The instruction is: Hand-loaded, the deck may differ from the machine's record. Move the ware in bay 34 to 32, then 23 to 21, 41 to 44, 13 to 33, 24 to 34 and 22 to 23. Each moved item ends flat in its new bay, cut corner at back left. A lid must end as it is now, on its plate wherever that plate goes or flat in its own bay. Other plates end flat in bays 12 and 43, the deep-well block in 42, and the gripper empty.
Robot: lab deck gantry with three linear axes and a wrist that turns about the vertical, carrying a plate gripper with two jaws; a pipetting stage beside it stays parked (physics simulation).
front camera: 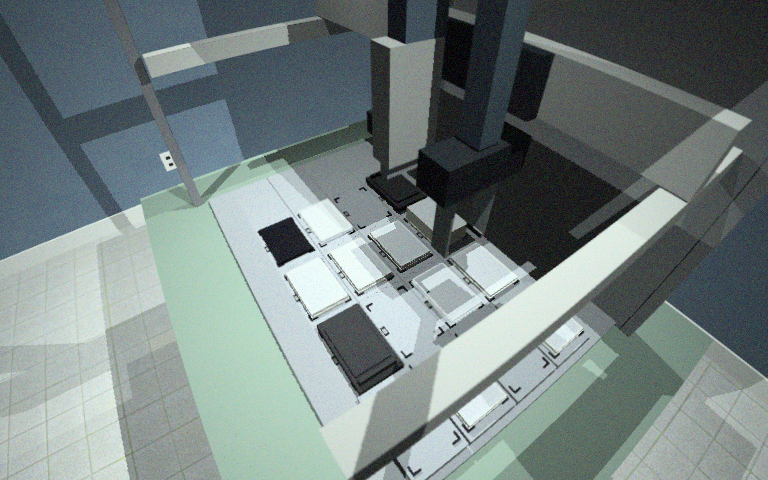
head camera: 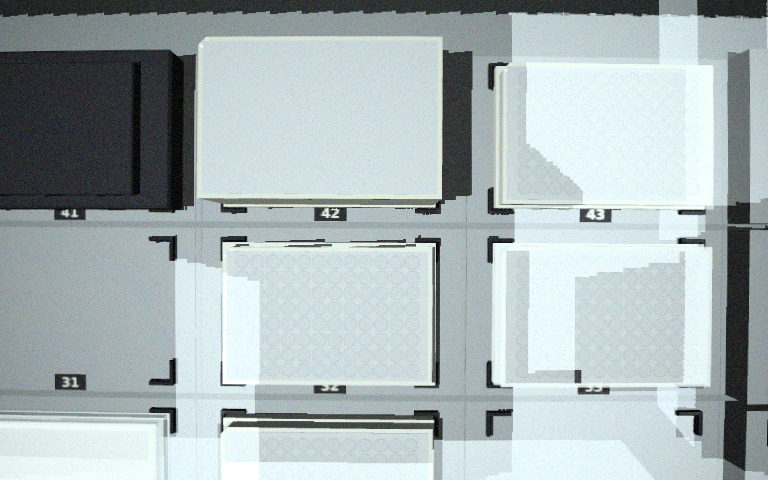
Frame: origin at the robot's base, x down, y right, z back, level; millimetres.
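Seen in the pictures: gripper, fingertip midpoint: (front camera: 457, 240); robot's base, link origin: (front camera: 259, 232).
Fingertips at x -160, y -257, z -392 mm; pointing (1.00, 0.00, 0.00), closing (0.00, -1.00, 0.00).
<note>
Offsets run from my fingertips to a thing's top centre. "*": to the spot under its first point.
My gripper (front camera: 459, 242) is open and empty, high over the middle of the deck; its jaws do not show in the head view. White plates lie in bay 32 @[* dx +145, dy +10, dz +152 mm] (front camera: 399, 246) (head camera: 334, 316), bay 33 @[* dx +145, dy +7, dz -10 mm] (front camera: 447, 294) (head camera: 628, 316) and bay 43 @[* dx +145, dy -110, dz -8 mm] (front camera: 487, 268) (head camera: 611, 135). The deep-well block @[dx +118, dy -107, dz +164 mm] (front camera: 430, 217) (head camera: 320, 118) stands in 42, cut corner back left. A white plate @[dx +145, dy +107, dz +164 mm] (front camera: 362, 266) (head camera: 339, 450) lies in 22, and white ware @[dx +145, dy +107, dz +328 mm] (front camera: 325, 219) (head camera: 79, 452) without visible wells in 21. Beyond the front rail, plates lie in 24 @[dx +131, dy +107, dz -164 mm] (front camera: 482, 403) and 44 @[dx +131, dy -107, dz -164 mm] (front camera: 566, 332). Another plate @[dx +145, dy +214, dz +164 mm] (front camera: 317, 285) lies in 12.
A black flat item @[dx +152, dy +214, dz +328 mm] (front camera: 286, 240) lies in 11. Dark raised blocks stand in 13 @[dx +129, dy +213, dz -4 mm] (front camera: 359, 345) and 41 @[dx +129, dy -108, dz +332 mm] (front camera: 396, 189) (head camera: 67, 127), without plates on them. The pale front rail (front camera: 509, 336) crosses the view. The pipetting stage (front camera: 410, 101) stands behind the gripper. Bays 23, 31 and 34 hold no ware.
</note>
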